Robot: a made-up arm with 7 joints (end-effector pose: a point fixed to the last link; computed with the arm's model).
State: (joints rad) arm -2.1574 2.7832 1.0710 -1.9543 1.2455 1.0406 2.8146
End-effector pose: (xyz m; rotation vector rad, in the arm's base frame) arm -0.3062 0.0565 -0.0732 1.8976 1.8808 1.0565
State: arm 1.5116 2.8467 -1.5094 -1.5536 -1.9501 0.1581 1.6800
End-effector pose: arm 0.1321 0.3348 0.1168 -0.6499 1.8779 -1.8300
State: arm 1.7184 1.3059 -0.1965 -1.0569 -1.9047 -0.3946 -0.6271
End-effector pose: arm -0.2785 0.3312 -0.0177 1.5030 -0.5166 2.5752
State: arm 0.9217 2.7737 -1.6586 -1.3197 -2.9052 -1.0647 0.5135
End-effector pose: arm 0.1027 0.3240 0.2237 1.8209 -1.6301 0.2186
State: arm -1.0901 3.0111 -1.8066 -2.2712 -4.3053 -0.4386 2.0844
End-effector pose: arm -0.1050 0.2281 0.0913 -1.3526 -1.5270 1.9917
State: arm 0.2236 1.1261 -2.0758 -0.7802 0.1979 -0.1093 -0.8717
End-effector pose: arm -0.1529 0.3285 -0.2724 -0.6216 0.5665 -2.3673
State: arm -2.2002 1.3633 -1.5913 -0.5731 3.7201 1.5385 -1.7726
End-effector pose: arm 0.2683 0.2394 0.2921 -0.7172 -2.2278 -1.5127
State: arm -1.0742 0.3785 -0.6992 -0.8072 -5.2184 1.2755 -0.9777
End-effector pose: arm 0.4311 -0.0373 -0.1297 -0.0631 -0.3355 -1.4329
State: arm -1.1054 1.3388 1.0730 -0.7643 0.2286 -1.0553 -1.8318
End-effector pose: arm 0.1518 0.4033 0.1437 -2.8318 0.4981 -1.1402
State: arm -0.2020 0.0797 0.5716 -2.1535 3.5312 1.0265 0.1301
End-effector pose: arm 0.2026 0.1063 -0.1737 2.8514 0.1930 0.4895
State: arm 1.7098 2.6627 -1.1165 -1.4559 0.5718 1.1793 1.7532
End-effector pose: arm 0.0797 0.3813 0.0318 2.1744 0.7222 -0.6791
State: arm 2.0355 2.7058 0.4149 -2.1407 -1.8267 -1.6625 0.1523
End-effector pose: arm 0.1090 0.1796 -0.1991 1.7654 -0.4163 1.2573
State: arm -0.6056 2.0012 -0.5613 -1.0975 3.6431 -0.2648 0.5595
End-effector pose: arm 0.1584 0.3620 0.1682 -1.7174 -1.6612 1.9728
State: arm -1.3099 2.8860 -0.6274 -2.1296 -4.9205 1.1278 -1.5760
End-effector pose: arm -0.0743 0.1429 0.2427 1.6622 0.3409 -1.2334
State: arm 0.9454 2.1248 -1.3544 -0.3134 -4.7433 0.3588 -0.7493
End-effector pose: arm 0.0336 0.4375 0.1664 1.3605 1.6079 -0.6571
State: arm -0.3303 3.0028 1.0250 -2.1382 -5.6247 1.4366 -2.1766
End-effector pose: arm 0.0056 -0.1360 0.2558 -2.2164 -1.4261 0.5793
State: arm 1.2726 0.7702 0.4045 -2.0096 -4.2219 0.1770 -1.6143
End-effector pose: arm -0.1254 0.2372 -0.1572 0.3508 -0.8288 -0.2617
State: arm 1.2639 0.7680 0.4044 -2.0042 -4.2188 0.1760 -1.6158
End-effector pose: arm -0.1244 0.2378 -0.1588 0.3536 -0.8344 -0.2565
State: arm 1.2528 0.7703 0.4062 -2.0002 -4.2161 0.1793 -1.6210
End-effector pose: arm -0.1219 0.2393 -0.1597 0.3548 -0.8422 -0.2628
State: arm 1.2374 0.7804 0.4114 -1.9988 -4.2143 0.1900 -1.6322
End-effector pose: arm -0.1166 0.2423 -0.1596 0.3532 -0.8541 -0.2893
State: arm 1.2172 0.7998 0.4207 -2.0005 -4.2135 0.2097 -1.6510
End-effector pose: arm -0.1081 0.2470 -0.1579 0.3490 -0.8703 -0.3403
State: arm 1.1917 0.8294 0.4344 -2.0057 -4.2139 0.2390 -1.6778
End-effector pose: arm -0.0959 0.2531 -0.1543 0.3427 -0.8910 -0.4182
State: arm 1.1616 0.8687 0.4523 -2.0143 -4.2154 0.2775 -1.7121
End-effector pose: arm -0.0804 0.2602 -0.1485 0.3354 -0.9145 -0.5222
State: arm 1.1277 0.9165 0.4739 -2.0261 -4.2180 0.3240 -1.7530
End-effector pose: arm -0.0619 0.2674 -0.1404 0.3287 -0.9394 -0.6499
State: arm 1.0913 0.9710 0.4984 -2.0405 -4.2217 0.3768 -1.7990
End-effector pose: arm -0.0414 0.2739 -0.1298 0.3239 -0.9629 -0.7970
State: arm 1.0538 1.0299 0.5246 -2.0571 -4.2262 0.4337 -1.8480
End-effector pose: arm -0.0199 0.2790 -0.1172 0.3215 -0.9829 -0.9576
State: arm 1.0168 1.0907 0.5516 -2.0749 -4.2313 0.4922 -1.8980
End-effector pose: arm 0.0015 0.2821 -0.1030 0.3221 -0.9971 -1.1247
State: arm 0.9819 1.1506 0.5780 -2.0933 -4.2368 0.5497 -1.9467
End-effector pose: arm 0.0217 0.2831 -0.0882 0.3251 -1.0044 -1.2907
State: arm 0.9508 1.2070 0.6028 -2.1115 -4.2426 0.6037 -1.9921
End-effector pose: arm 0.0396 0.2822 -0.0735 0.3295 -1.0042 -1.4482
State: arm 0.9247 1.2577 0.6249 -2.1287 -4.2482 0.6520 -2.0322
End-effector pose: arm 0.0546 0.2799 -0.0599 0.3339 -0.9976 -1.5901
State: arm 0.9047 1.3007 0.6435 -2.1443 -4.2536 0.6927 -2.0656
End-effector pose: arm 0.0665 0.2768 -0.0484 0.3372 -0.9862 -1.7107
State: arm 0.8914 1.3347 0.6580 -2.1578 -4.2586 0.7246 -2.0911
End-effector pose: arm 0.0752 0.2737 -0.0393 0.3380 -0.9726 -1.8059
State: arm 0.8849 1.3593 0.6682 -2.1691 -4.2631 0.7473 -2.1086
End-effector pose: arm 0.0808 0.2709 -0.0330 0.3358 -0.9590 -1.8746
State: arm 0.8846 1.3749 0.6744 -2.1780 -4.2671 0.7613 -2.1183
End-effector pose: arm 0.0838 0.2688 -0.0294 0.3308 -0.9470 -1.9176
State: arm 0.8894 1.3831 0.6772 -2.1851 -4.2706 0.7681 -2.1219
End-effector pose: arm 0.0848 0.2674 -0.0280 0.3234 -0.9373 -1.9397
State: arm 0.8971 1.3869 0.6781 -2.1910 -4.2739 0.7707 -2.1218
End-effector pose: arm 0.0845 0.2664 -0.0278 0.3149 -0.9290 -1.9494
